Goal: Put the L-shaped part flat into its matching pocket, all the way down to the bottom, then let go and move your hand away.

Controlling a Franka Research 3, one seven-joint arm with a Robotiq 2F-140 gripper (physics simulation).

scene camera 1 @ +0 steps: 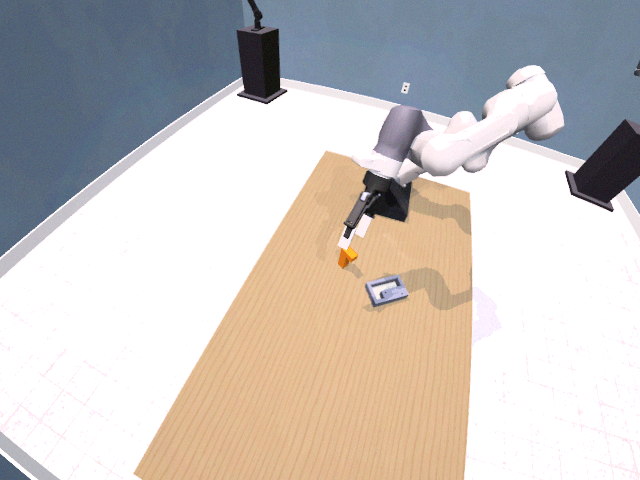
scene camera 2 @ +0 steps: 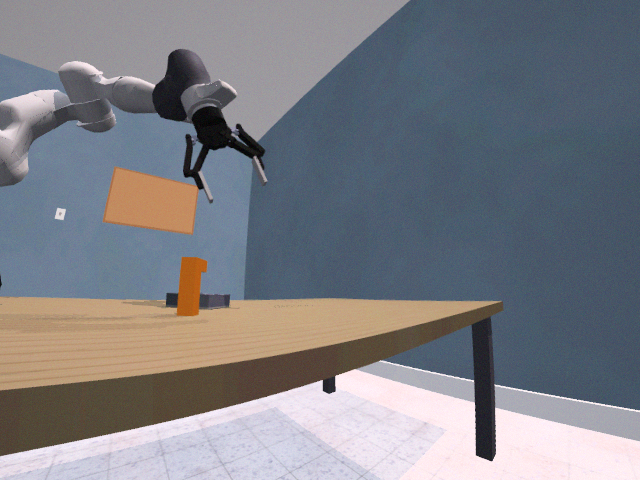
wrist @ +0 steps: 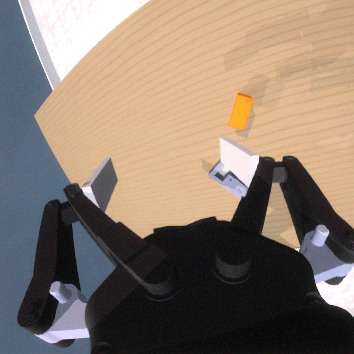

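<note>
The orange L-shaped part point(scene camera 1: 343, 257) point(scene camera 2: 188, 286) point(wrist: 241, 111) stands upright on the table, its short arm sticking out at the top. The grey-blue pocket tray point(scene camera 1: 391, 299) point(scene camera 2: 215, 301) point(wrist: 234, 186) lies flat on the table a short way from the part. A raised block fills one inner corner, leaving an L-shaped pocket. In the wrist view a finger pad hides some of the tray. My gripper point(scene camera 1: 354, 235) point(scene camera 2: 237, 191) point(wrist: 167, 158) is wide open and empty. It hangs tilted, well above the part in the scene camera 2 view.
The wooden table point(scene camera 1: 320, 372) point(scene camera 2: 320, 330) point(wrist: 150, 90) carries both objects. The black arm base point(scene camera 1: 395, 206) stands at its far end. Two dark pedestals point(scene camera 1: 259, 64) point(scene camera 1: 610, 162) stand on the floor beyond the table. An orange board point(scene camera 2: 150, 200) hangs on the wall.
</note>
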